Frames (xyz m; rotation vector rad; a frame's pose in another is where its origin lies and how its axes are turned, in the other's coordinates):
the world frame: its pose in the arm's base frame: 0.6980 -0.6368 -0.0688 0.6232 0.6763 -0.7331
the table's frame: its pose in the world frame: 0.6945 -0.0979 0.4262 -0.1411 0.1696 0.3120
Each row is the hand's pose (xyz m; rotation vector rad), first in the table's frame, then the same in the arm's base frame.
Working: the table's frame: its pose in the arm's base frame: 1.1500 -1.2662 -0.3391 0.6473 0.7586 -0.3423

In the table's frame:
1: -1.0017 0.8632 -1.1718 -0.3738 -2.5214 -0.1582
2: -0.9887 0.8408 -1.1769 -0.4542 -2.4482 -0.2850
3: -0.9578 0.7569 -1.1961 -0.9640 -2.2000 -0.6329
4: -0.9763 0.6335 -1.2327 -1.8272 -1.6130 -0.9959
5: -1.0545 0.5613 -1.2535 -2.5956 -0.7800 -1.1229
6: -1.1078 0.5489 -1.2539 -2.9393 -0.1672 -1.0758
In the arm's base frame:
1: 0.2860 0.2092 0.1063 -0.4758 -1.5383 -0.7792
2: 0.2809 0.1948 0.0848 -0.5539 -1.4303 -0.8404
3: 0.2496 0.1421 0.0169 -1.0013 -1.0719 -0.8771
4: 0.1553 0.0738 -0.0409 -1.7115 -0.4642 -0.6954
5: 0.0543 0.0374 -0.0255 -2.3060 0.1784 -0.2766
6: 0.0113 0.0314 0.0079 -2.5576 0.5819 0.0700

